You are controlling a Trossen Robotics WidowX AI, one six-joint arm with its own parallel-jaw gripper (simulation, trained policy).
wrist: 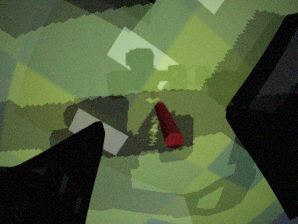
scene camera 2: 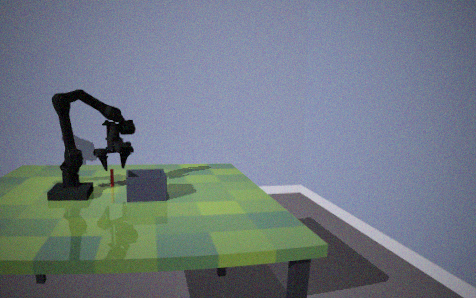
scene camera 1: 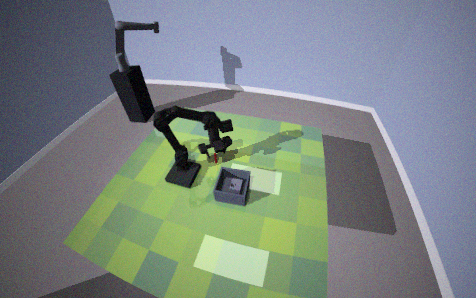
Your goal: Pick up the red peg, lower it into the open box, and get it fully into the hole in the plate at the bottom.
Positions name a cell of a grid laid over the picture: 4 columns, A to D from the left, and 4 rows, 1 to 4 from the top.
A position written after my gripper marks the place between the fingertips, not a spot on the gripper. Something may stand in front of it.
I see my gripper (wrist: C3) and a red peg (wrist: C3).
